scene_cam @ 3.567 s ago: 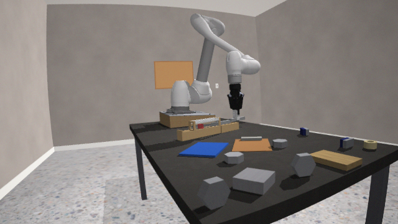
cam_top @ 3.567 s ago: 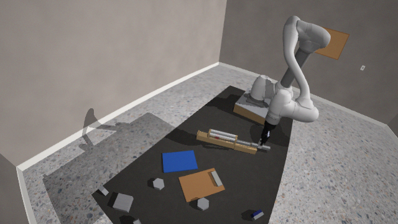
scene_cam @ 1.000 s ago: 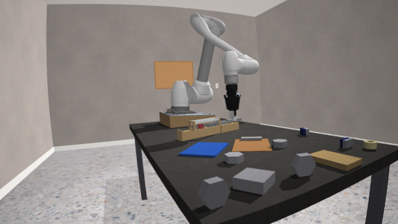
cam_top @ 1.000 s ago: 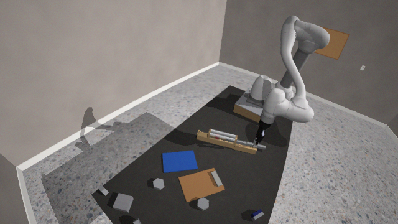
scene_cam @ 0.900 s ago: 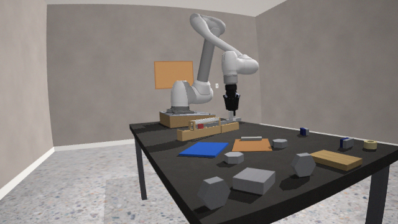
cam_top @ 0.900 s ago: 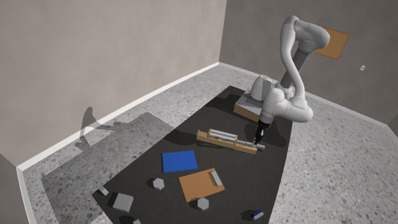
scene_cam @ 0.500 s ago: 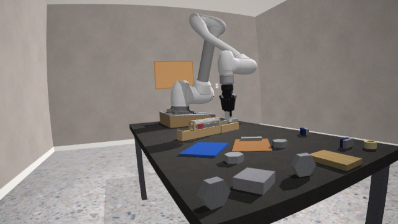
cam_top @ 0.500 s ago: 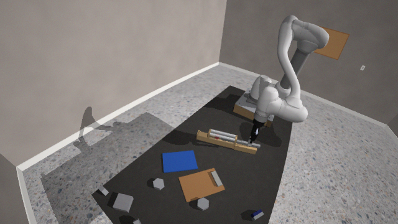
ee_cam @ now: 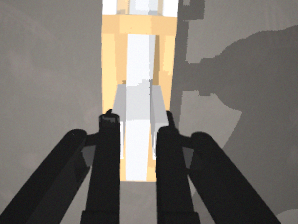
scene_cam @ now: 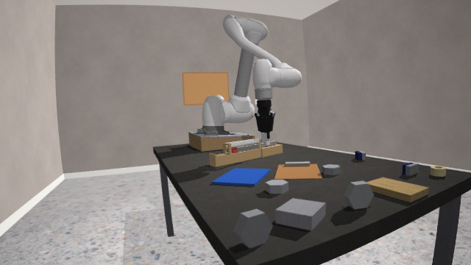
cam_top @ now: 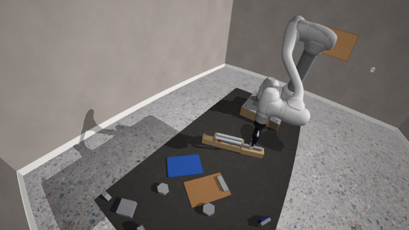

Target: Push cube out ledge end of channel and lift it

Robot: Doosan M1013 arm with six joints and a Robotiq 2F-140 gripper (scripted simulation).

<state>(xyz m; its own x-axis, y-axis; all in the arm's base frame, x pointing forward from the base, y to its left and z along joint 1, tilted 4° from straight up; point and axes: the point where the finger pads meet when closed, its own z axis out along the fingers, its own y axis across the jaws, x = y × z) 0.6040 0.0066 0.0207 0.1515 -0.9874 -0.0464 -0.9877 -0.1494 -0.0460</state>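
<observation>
Right now the channel is 16 cm to the right of my hand, 3 cm below it and 3 cm ahead of it. Also, from my hand: light grey stick (3 cm below, 1 cm to the left); then grey bar (13 cm to the right, 3 cm below, 2 cm ahead); then red cube (22 cm to the right, 4 cm ahead, 3 cm below).
</observation>
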